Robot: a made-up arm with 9 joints. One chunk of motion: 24 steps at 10 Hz.
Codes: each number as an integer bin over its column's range. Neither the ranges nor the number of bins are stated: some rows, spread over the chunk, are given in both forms.
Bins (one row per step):
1: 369 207 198 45 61 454 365 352 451
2: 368 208 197 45 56 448 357 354 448
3: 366 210 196 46 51 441 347 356 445
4: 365 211 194 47 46 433 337 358 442
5: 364 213 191 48 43 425 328 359 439
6: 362 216 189 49 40 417 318 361 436
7: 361 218 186 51 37 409 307 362 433
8: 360 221 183 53 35 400 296 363 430
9: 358 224 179 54 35 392 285 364 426
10: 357 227 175 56 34 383 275 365 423
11: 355 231 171 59 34 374 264 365 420
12: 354 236 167 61 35 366 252 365 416
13: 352 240 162 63 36 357 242 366 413
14: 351 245 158 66 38 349 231 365 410
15: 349 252 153 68 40 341 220 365 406
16: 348 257 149 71 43 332 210 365 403
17: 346 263 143 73 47 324 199 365 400
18: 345 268 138 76 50 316 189 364 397
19: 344 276 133 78 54 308 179 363 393
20: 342 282 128 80 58 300 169 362 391
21: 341 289 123 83 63 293 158 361 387
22: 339 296 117 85 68 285 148 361 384
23: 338 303 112 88 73 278 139 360 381
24: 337 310 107 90 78 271 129 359 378
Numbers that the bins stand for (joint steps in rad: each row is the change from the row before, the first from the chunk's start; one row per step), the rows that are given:
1: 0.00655 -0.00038 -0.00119 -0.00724 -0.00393 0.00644 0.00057 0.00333 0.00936
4: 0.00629 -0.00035 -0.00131 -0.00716 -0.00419 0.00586 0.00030 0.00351 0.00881
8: 0.00595 -0.00027 -0.00163 -0.00693 -0.00438 0.00496 -0.00010 0.00366 0.00809
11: 0.00562 -0.00019 -0.00198 -0.00669 -0.00440 0.00425 -0.00042 0.00371 0.00748
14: 0.00535 -0.00008 -0.00236 -0.00642 -0.00433 0.00356 -0.00074 0.00371 0.00687
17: 0.00502 0.00006 -0.00280 -0.00614 -0.00417 0.00288 -0.00105 0.00371 0.00627
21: 0.00469 0.00026 -0.00339 -0.00575 -0.00389 0.00203 -0.00145 0.00360 0.00548
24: 0.00442 0.00043 -0.00386 -0.00548 -0.00363 0.00142 -0.00174 0.00354 0.00493
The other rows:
2: 0.00649 -0.00037 -0.00122 -0.00724 -0.00401 0.00627 0.00049 0.00339 0.00918
3: 0.00635 -0.00036 -0.00125 -0.00720 -0.00410 0.00608 0.00040 0.00345 0.00900
5: 0.00622 -0.00033 -0.00139 -0.00712 -0.00424 0.00564 0.00021 0.00354 0.00863
6: 0.00609 -0.00031 -0.00145 -0.00708 -0.00430 0.00542 0.00011 0.00360 0.00845
7: 0.00602 -0.00029 -0.00154 -0.00700 -0.00435 0.00521 0.00000 0.00363 0.00827
9: 0.00582 -0.00025 -0.00175 -0.00689 -0.00438 0.00474 -0.00021 0.00368 0.00784
10: 0.00575 -0.00022 -0.00186 -0.00681 -0.00440 0.00449 -0.00031 0.00371 0.00766
12: 0.00555 -0.00015 -0.00210 -0.00661 -0.00438 0.00403 -0.00053 0.00371 0.00724
13: 0.00542 -0.00012 -0.00224 -0.00653 -0.00437 0.00378 -0.00063 0.00374 0.00705
15: 0.00522 -0.00003 -0.00251 -0.00634 -0.00430 0.00334 -0.00085 0.00371 0.00663
16: 0.00515 0.00001 -0.00263 -0.00622 -0.00424 0.00310 -0.00095 0.00371 0.00645
18: 0.00495 0.00010 -0.00295 -0.00603 -0.00412 0.00266 -0.00115 0.00368 0.00608
19: 0.00489 0.00016 -0.00310 -0.00595 -0.00405 0.00244 -0.00125 0.00366 0.00584
20: 0.00476 0.00021 -0.00324 -0.00587 -0.00398 0.00222 -0.00135 0.00363 0.00572
22: 0.00456 0.00032 -0.00357 -0.00567 -0.00380 0.00181 -0.00155 0.00360 0.00530
23: 0.00449 0.00037 -0.00371 -0.00556 -0.00371 0.00162 -0.00164 0.00357 0.00511

